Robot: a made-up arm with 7 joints.
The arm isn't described. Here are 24 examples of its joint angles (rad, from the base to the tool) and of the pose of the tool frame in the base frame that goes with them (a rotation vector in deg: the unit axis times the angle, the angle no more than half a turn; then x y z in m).
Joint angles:
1: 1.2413 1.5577 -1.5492 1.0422 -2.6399 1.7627 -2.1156
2: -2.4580 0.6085 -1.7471 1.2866 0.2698 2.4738 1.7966
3: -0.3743 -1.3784 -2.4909 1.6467 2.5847 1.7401 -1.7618
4: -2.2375 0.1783 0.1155 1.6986 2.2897 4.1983 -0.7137
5: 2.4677 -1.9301 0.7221 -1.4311 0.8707 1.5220 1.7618
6: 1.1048 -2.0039 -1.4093 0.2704 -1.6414 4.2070 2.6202
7: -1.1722 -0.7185 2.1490 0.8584 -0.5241 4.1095 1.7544
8: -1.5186 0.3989 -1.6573 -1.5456 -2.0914 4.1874 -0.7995
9: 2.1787 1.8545 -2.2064 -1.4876 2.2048 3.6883 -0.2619
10: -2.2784 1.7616 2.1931 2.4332 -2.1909 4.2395 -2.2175
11: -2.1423 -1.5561 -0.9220 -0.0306 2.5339 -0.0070 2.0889
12: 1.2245 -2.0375 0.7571 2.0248 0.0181 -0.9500 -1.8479
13: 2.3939 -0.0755 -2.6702 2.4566 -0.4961 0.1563 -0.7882
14: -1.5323 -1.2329 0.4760 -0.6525 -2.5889 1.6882 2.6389
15: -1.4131 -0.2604 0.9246 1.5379 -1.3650 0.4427 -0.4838
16: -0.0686 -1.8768 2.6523 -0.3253 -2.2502 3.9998 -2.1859
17: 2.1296 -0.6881 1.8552 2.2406 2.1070 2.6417 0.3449
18: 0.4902 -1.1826 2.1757 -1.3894 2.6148 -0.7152 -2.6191
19: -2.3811 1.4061 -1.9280 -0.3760 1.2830 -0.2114 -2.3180
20: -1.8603 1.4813 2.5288 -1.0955 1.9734 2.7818 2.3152
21: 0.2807 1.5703 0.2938 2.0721 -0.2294 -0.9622 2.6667
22: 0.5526 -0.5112 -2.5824 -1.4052 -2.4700 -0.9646 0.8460
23: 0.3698 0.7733 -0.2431 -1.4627 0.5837 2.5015 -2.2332
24: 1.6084 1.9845 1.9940 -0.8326 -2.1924 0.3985 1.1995
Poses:
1: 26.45 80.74 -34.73 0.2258 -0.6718 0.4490
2: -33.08 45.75 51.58 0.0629 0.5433 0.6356
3: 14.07 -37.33 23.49 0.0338 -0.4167 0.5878
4: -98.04 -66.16 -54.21 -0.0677 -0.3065 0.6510
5: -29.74 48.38 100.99 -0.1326 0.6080 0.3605
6: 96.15 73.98 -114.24 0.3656 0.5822 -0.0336
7: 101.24 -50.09 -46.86 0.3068 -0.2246 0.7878
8: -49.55 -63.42 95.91 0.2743 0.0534 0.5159
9: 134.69 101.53 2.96 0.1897 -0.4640 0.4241
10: -10.91 -104.33 -101.46 0.2398 -0.0224 -0.0039
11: 42.94 76.47 -2.47 -0.4709 -0.7335 0.1668
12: 50.80 18.86 121.65 -0.1790 0.0309 -0.0686
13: 150.27 59.12 -68.72 0.4009 -0.0804 0.3183
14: 15.85 -46.46 108.51 0.0022 -0.5692 0.7659
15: 113.20 21.18 -17.12 0.4272 -0.3154 0.6838
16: 2.77 -20.71 27.72 0.5595 -0.2579 -0.0899
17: -150.82 -81.81 27.57 -0.1083 -0.0947 0.4120
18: -56.86 -63.83 95.10 0.6347 -0.2609 0.3053
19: 23.38 -44.03 -105.54 0.6110 0.5631 0.4902
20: 34.15 45.61 102.21 -0.0708 0.6170 0.4944
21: -48.36 163.76 -36.79 -0.1188 -0.0378 0.6566
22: 112.16 40.99 -102.97 0.3790 0.3724 0.3275
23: 86.63 146.91 -22.66 -0.4600 -0.2226 0.3021
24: 17.72 14.10 22.54 0.5087 -0.5961 0.0598
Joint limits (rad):
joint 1: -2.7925..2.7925
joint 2: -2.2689..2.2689
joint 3: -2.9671..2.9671
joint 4: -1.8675..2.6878
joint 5: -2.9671..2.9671
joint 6: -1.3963..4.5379
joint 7: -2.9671..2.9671
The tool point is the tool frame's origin. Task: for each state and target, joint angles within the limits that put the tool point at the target. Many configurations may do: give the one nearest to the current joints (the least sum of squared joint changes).
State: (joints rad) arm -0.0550 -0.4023 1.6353 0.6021 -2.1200 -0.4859 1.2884
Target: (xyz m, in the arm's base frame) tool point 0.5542 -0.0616 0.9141
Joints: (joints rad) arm -0.2374 -0.7579 1.5895 0.5100 -2.0739 -0.5530 1.2884
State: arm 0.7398 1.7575 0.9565 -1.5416 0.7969 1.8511 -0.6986
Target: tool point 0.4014 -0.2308 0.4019
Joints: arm 1.4627 1.2816 1.5801 -1.8675 0.6688 1.8033 -0.6986
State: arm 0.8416 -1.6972 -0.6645 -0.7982 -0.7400 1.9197 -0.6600
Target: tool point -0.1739 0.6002 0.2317
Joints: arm 1.3930 -1.9346 -0.9645 -0.8189 -0.8480 1.8565 -0.6600
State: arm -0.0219 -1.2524 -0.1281 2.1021 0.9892 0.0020 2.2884
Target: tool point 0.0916 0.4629 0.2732
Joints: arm 0.6025 -0.5845 0.8793 1.7996 1.1653 -0.1577 2.2884
